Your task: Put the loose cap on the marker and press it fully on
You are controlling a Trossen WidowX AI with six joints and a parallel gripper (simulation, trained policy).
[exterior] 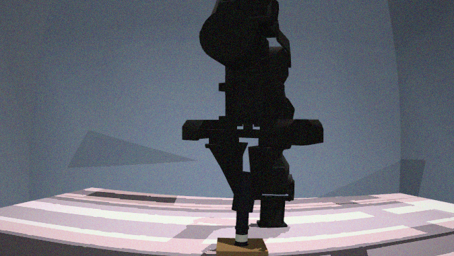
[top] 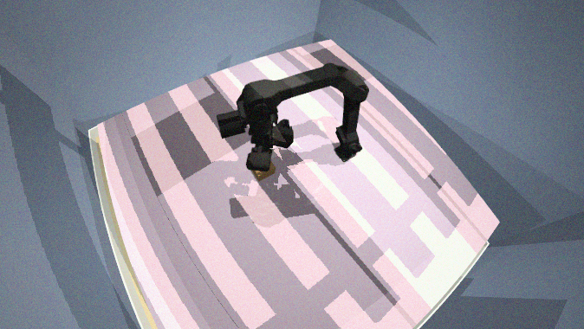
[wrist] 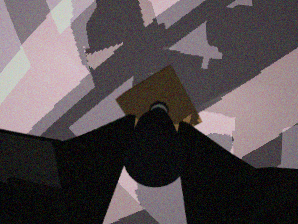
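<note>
Right now my gripper tip is 1 cm below the black cap and 1 cm short of it. From my gripper tip the other things lie so: tan holder block 9 cm below, 1 cm to the right, 1 cm ahead.
</note>
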